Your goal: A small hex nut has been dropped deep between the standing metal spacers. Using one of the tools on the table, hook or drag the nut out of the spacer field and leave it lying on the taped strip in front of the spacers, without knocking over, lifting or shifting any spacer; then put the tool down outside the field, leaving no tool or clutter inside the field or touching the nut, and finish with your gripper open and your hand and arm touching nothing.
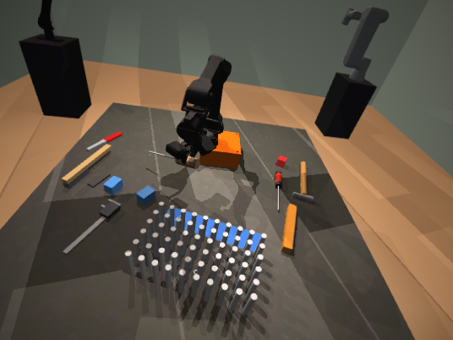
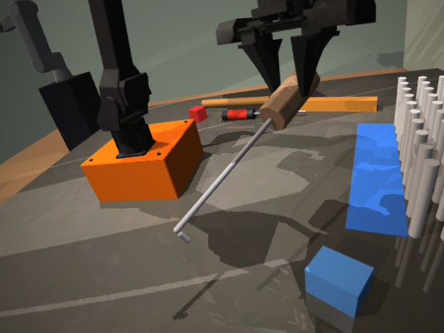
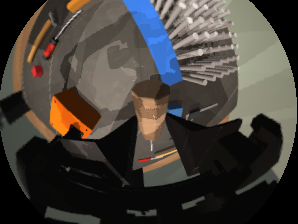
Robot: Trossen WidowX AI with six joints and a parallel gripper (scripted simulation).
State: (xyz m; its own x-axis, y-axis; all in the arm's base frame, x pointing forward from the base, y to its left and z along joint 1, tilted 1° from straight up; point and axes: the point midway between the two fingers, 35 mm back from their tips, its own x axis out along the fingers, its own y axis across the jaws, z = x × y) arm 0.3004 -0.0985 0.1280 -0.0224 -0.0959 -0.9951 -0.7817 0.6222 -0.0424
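Now: gripper tip 18 cm above the blue taped strip, 15 cm short of it and 11 cm to the right of it. Also, from my gripper tip: hook tool (8 cm to the right, 6 cm behind, 4 cm below); then small hex nut (32 cm ahead, 18 cm below, 6 cm to the left); then orange bar (41 cm to the left, 17 cm below, 14 cm ahead).
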